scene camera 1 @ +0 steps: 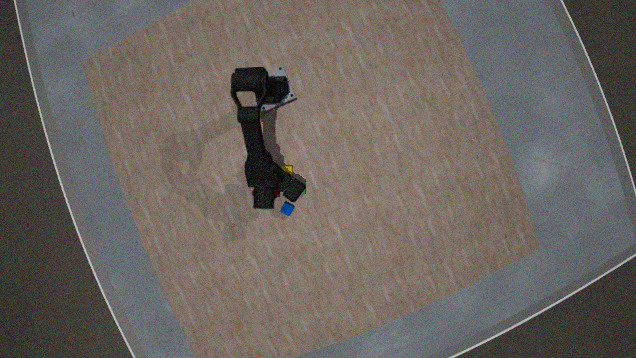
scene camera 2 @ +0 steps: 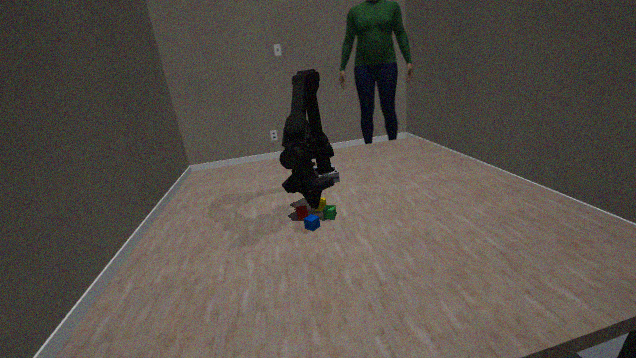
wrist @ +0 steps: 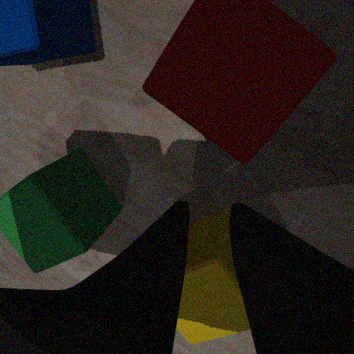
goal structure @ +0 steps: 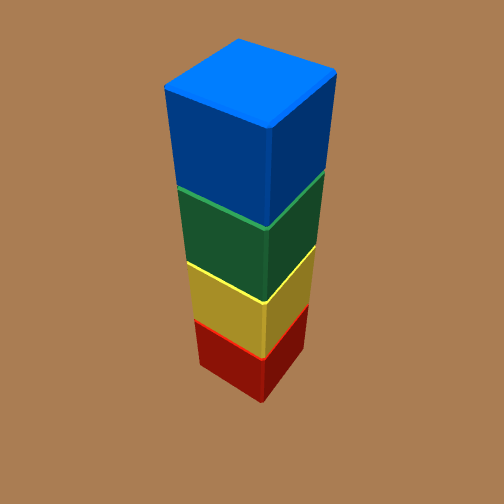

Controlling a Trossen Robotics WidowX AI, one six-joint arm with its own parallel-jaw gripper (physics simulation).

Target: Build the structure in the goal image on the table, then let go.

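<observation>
My gripper (wrist: 209, 211) (scene camera 2: 315, 203) is down at the table and shut on the yellow cube (wrist: 211, 281) (scene camera 2: 321, 202) (scene camera 1: 287, 169), which sits between the two dark fingers. The red cube (wrist: 239, 74) (scene camera 2: 302, 212) (scene camera 1: 277, 192) lies just ahead of the fingertips. The green cube (wrist: 60, 211) (scene camera 2: 329, 212) (scene camera 1: 303, 191) lies to one side, tilted. The blue cube (wrist: 17, 28) (scene camera 2: 311, 222) (scene camera 1: 287, 209) lies farthest from the arm. All the cubes are apart from each other on the wooden table.
The arm's base plate (scene camera 1: 279, 88) is bolted to the table behind the cubes. A person in a green top (scene camera 2: 374, 57) stands beyond the far table edge. The table (scene camera 1: 387, 173) stretches wide on all sides.
</observation>
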